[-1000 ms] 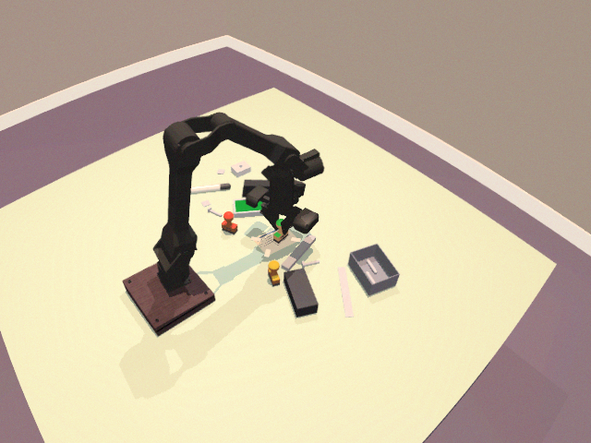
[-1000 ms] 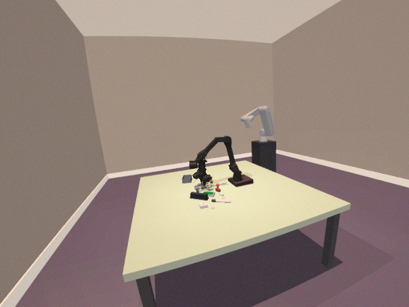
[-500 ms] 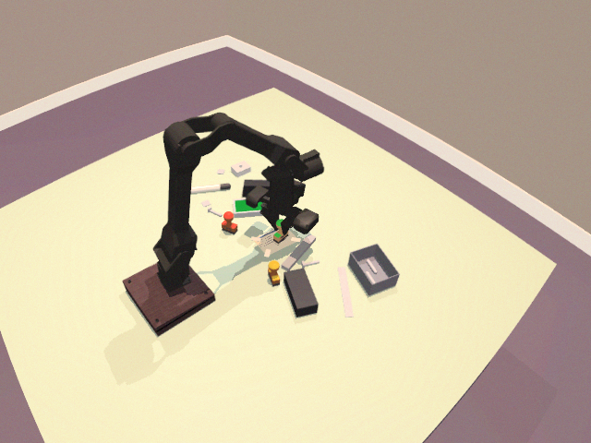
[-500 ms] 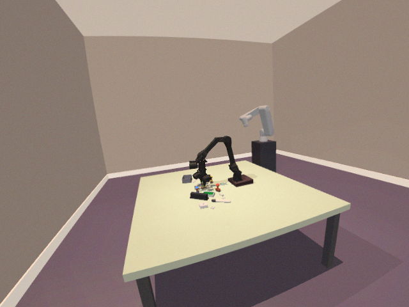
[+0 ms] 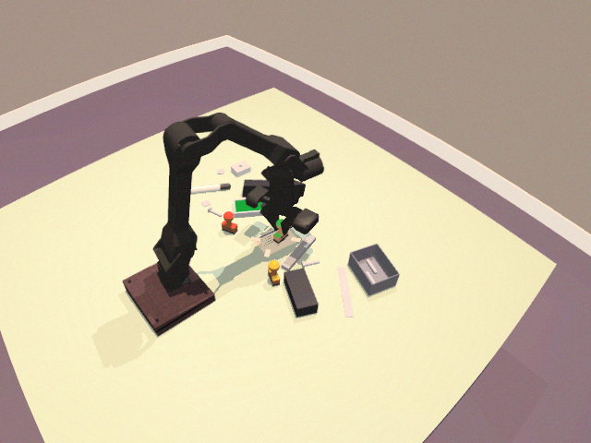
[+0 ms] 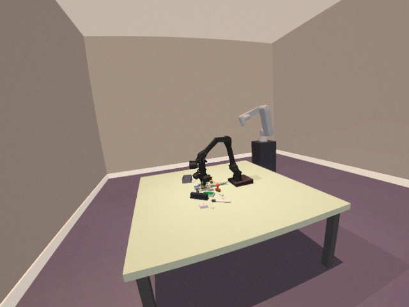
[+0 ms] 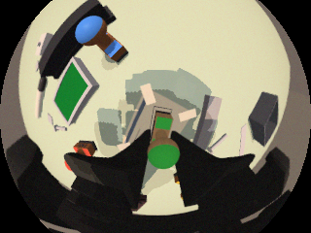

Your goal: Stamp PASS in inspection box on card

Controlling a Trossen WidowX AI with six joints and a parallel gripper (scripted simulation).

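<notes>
The green-knobbed PASS stamp lies right at my gripper tip. From my gripper tip the other things lie so: grey bar (1 cm ahead, 7 cm to the right, 2 cm below); then card (1 cm behind, 3 cm below); then blue-knobbed stamp (7 cm ahead, 9 cm to the left).
</notes>
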